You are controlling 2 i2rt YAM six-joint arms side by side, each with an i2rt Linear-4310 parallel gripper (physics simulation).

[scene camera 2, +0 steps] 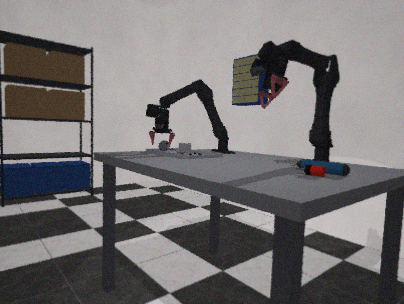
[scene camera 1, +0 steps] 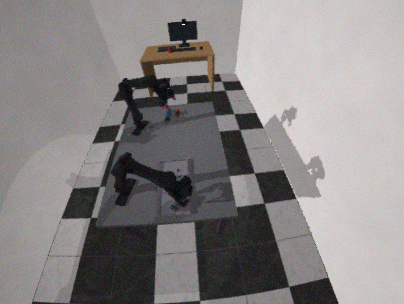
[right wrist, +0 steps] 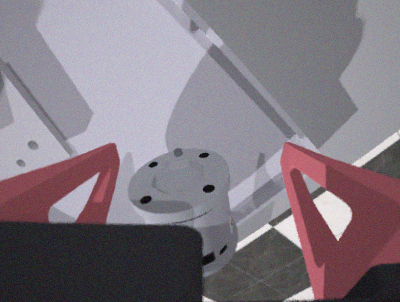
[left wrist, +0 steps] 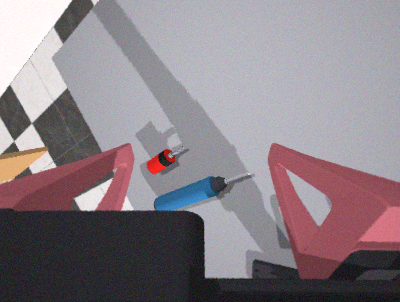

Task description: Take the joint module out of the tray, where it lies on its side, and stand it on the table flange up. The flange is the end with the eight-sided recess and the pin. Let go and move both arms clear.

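Where they show: left gripper, fingertip midpoint: (scene camera 2: 268, 102) (scene camera 1: 172, 104) (left wrist: 200, 151); right gripper, fingertip midpoint: (scene camera 2: 160, 145) (scene camera 1: 181, 200) (right wrist: 199, 152); left arm's base, origin of the base link: (scene camera 1: 140, 128); right arm's base, origin of the base link: (scene camera 2: 222, 152) (scene camera 1: 126, 191).
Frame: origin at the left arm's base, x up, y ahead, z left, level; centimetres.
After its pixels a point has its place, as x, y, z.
The grey joint module (right wrist: 187, 197) {5.7, 66.8, -51.7} (scene camera 2: 164, 145) {4.0, 65.8, -52.2} lies on its side in the tray (right wrist: 255, 95) {0.4, 72.5, -49.7}, near a corner. Its flange face, with recess, pin and dark holes, points toward the top of the right wrist view. My right gripper (right wrist: 199, 152) {3.8, 68.1, -50.4} (scene camera 2: 162, 142) {3.8, 68.1, -50.4} (scene camera 1: 186, 201) {3.8, 68.1, -50.4} is open and empty just above the module, which shows between and below its fingertips in the right wrist view. The arm hides much of the module in scene camera 1. My left gripper (left wrist: 200, 151) {25.0, 33.8, 11.3} (scene camera 2: 273, 94) (scene camera 1: 170, 102) {25.0, 33.8, 11.3} is open and empty, high over the other end of the table (scene camera 2: 240, 172) {0.0, 48.5, 22.4}.
A pale block with holes (right wrist: 17, 142) {1.6, 56.8, -46.6} (scene camera 2: 185, 147) {3.7, 55.3, -42.0} sits in the tray beside the module. A blue screwdriver (left wrist: 185, 194) {3.9, 19.1, 23.4} (scene camera 2: 327, 167) {2.4, 18.5, 27.5} and a short red screwdriver (left wrist: 159, 162) {3.3, 25.6, 29.4} (scene camera 2: 316, 171) {1.7, 26.1, 32.0} lie below my left gripper. The tray is close to a table edge.
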